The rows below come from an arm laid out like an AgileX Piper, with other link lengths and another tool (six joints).
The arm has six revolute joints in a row. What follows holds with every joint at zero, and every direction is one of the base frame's. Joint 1 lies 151.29 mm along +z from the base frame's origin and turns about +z. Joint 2 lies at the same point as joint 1 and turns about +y. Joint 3 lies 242.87 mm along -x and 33.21 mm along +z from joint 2 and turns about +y. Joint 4 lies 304.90 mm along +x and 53.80 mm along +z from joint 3 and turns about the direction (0.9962, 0, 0.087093). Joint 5 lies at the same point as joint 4 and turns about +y. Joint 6 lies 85.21 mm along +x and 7.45 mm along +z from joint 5 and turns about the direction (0.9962, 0, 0.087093). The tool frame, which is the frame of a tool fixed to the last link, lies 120.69 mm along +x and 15.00 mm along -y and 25.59 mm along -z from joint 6; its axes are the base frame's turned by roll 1.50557, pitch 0.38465 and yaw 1.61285 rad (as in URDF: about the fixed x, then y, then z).
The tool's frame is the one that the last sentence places.
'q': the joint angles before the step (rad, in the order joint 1, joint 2, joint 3, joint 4, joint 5, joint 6). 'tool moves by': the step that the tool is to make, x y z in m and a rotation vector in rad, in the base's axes. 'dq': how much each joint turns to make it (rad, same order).
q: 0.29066, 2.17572, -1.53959, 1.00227, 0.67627, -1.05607
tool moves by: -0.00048, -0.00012, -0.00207, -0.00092, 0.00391, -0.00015
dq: -0.00001, 0.00402, -0.00002, 0.00028, 0.00001, 0.00000
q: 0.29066, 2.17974, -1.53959, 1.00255, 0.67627, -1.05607
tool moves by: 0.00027, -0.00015, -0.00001, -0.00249, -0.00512, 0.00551
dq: 0.00000, -0.00002, 0.00001, 0.00001, 0.00000, -0.00793
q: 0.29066, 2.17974, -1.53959, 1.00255, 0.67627, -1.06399
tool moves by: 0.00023, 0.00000, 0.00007, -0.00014, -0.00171, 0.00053
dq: 0.00000, -0.00001, 0.00002, 0.00096, -0.00076, -0.00227
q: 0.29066, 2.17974, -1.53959, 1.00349, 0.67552, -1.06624
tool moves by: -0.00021, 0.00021, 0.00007, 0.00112, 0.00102, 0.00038
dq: 0.00000, 0.00002, -0.00003, 0.00096, 0.00123, 0.00000
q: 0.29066, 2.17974, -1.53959, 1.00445, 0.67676, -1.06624
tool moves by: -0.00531, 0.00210, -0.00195, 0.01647, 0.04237, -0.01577
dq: 0.00001, 0.00397, 0.00001, 0.00001, 0.01822, 0.04139
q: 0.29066, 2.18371, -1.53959, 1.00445, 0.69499, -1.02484
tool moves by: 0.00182, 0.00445, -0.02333, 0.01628, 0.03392, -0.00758
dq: -0.00001, 0.07401, -0.03413, 0.04234, 0.00013, -0.02213
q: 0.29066, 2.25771, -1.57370, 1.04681, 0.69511, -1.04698
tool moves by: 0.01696, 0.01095, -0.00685, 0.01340, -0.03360, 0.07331
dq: -0.00001, 0.10005, -0.13345, 0.00093, 0.05332, -0.05119
